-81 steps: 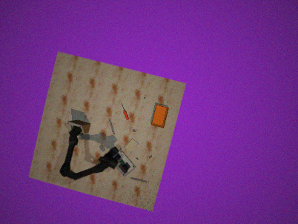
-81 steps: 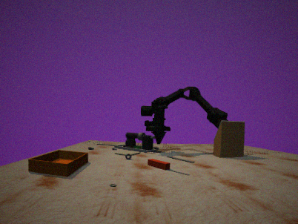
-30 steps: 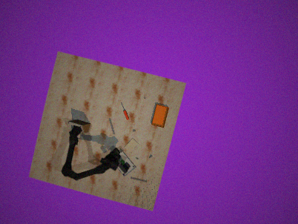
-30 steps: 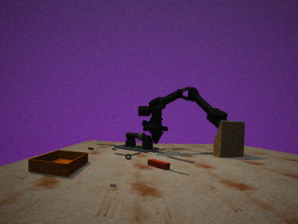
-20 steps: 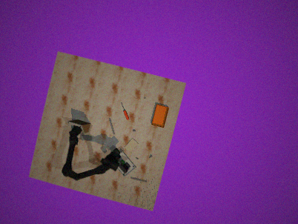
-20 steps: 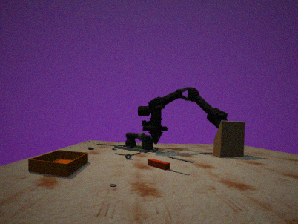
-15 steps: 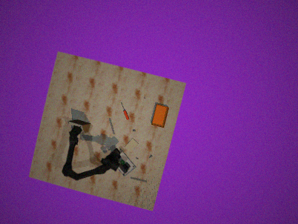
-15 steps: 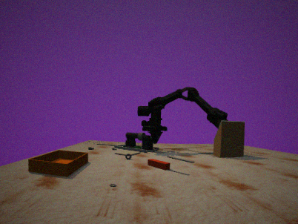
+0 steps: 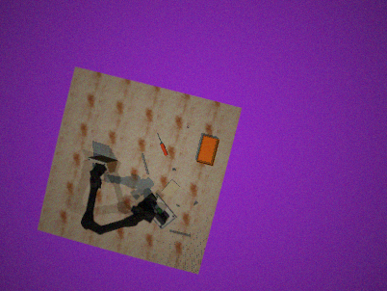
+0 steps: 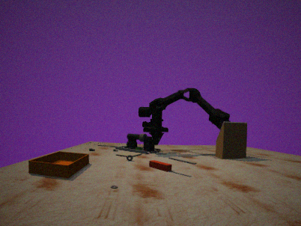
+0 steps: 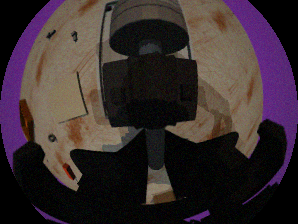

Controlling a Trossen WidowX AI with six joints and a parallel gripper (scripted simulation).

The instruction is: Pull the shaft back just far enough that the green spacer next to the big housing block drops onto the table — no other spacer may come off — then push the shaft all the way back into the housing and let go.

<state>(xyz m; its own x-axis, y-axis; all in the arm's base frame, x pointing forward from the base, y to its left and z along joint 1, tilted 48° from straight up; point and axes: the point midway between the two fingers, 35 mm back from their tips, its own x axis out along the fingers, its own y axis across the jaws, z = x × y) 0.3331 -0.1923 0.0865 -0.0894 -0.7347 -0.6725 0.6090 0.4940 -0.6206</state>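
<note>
Now: gripper tip 60 mm short of the shaft, 40 mm to the left of it and 40 mm below it. Round my gripper tip: red-handled screwdriver 430 mm to the left, 40 mm below, 10 mm ahead; green spacer 90 mm ahead, 70 mm to the right, 30 mm below; orange tray 450 mm to the left, 360 mm ahead, 30 mm below.
</note>
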